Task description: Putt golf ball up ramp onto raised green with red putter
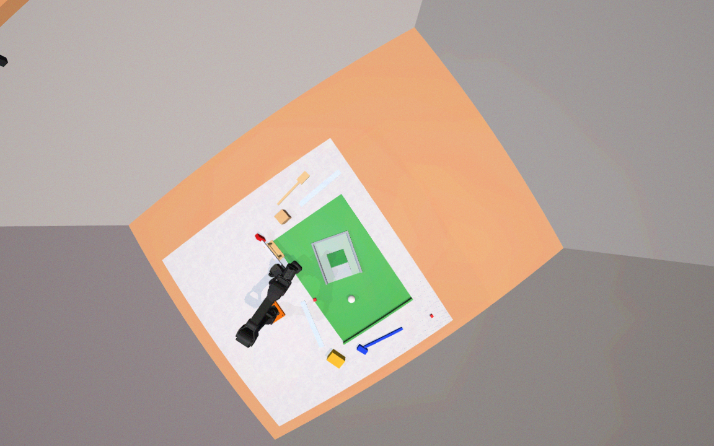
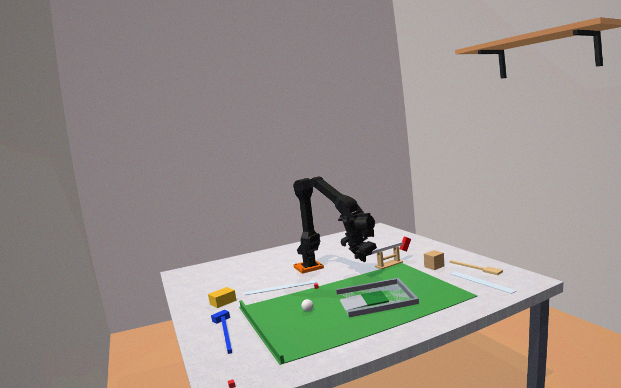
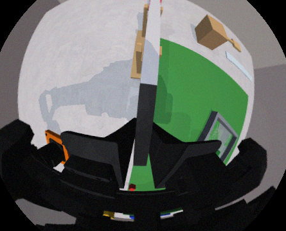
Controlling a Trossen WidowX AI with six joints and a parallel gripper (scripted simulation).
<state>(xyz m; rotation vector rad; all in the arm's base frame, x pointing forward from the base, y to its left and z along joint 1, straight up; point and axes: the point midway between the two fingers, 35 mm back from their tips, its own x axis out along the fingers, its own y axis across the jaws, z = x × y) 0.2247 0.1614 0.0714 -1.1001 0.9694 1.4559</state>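
Now: the red putter 110 mm to the left of my gripper tip, 20 mm behind it and 20 mm above it. From my gripper tip the other things lie so: wooden cube (270 mm to the left, 130 mm ahead, 20 mm below); white golf ball (330 mm to the right, 220 mm ahead, 30 mm below); yellow block (600 mm to the right, 50 mm behind, 30 mm below).
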